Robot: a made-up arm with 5 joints.
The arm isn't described. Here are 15 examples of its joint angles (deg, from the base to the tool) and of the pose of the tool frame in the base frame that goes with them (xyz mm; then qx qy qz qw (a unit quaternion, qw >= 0)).
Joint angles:
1: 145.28 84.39 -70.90 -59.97 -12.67
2: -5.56 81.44 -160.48 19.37 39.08
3: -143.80 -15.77 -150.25 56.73 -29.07
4: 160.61 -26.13 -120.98 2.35 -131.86
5: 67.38 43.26 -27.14 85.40 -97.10
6: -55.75 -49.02 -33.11 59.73 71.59
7: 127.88 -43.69 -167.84 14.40 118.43
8: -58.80 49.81 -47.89 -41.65 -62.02
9: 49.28 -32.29 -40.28 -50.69 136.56
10: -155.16 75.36 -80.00 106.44 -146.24
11: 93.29 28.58 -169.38 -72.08 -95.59
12: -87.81 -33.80 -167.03 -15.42 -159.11
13: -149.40 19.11 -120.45 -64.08 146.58
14: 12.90 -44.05 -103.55 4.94 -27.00
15: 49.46 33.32 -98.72 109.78 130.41
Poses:
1: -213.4 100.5 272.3 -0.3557 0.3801 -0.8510 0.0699
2: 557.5 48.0 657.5 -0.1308 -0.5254 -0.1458 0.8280
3: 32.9 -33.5 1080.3 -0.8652 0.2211 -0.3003 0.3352
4: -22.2 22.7 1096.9 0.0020 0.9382 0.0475 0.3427
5: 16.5 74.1 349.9 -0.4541 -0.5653 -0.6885 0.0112
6: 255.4 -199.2 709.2 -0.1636 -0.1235 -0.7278 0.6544
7: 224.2 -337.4 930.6 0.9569 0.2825 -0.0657 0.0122
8: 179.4 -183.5 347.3 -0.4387 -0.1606 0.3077 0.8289
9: 148.0 243.1 819.1 0.7715 -0.2076 -0.2834 0.5305
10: -152.6 -68.1 277.9 0.0799 -0.8018 0.0223 0.5919
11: -12.7 159.8 1023.3 -0.3280 -0.8677 -0.3734 0.0137
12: 14.2 359.3 958.5 0.5808 -0.7722 0.1101 0.2329
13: -193.0 -144.8 944.9 0.3073 0.9110 0.2120 0.1752
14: 24.3 81.2 1057.4 -0.4119 -0.8940 0.0891 0.1523
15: 257.2 377.7 550.2 -0.4958 0.1192 -0.3262 0.7960
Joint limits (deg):
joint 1: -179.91..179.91
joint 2: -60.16..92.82
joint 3: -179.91..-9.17
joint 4: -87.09..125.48
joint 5: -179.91..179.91
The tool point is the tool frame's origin. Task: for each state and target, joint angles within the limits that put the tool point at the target. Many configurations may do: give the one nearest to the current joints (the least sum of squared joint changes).
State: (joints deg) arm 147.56 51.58 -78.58 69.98 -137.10
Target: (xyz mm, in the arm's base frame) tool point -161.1 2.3 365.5
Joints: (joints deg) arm 179.91 40.24 -47.12 93.20 -94.84
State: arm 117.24 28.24 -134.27 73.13 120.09
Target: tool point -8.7 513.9 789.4
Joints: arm 86.58 32.67 -127.50 77.00 122.03
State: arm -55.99 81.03 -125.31 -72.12 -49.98
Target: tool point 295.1 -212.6 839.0
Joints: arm -45.79 25.46 -110.90 -87.09 -56.76
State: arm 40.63 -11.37 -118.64 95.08 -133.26
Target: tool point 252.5 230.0 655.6
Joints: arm 39.29 -5.23 -69.72 120.33 -127.87
